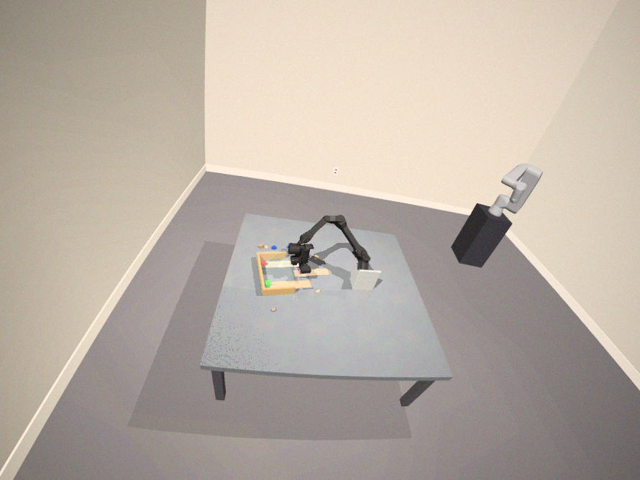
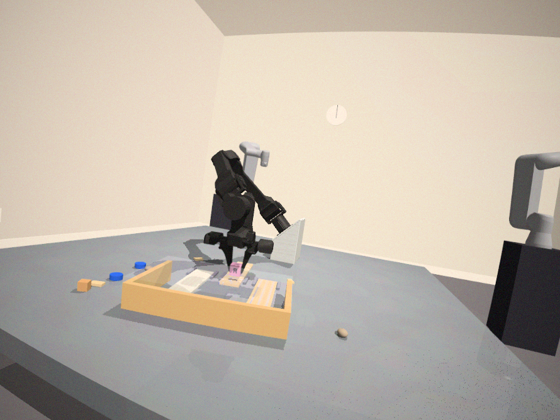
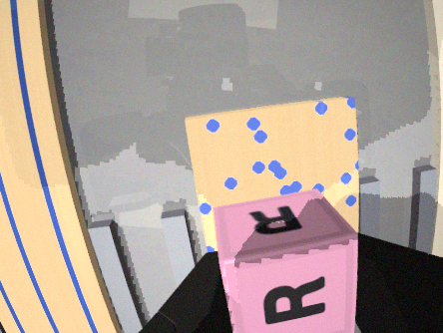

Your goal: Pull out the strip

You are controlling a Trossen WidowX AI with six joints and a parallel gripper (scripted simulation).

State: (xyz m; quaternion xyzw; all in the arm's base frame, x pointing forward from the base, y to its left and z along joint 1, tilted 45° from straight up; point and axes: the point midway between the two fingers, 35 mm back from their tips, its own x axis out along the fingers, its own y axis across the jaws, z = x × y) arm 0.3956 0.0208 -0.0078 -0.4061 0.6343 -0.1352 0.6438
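Right now the dotted strip is 70 mm behind my gripper tip, 30 mm to the right of it and 30 mm below it. Also, from my gripper tip: small orange block: 300 mm ahead, 190 mm to the right, 20 mm below.
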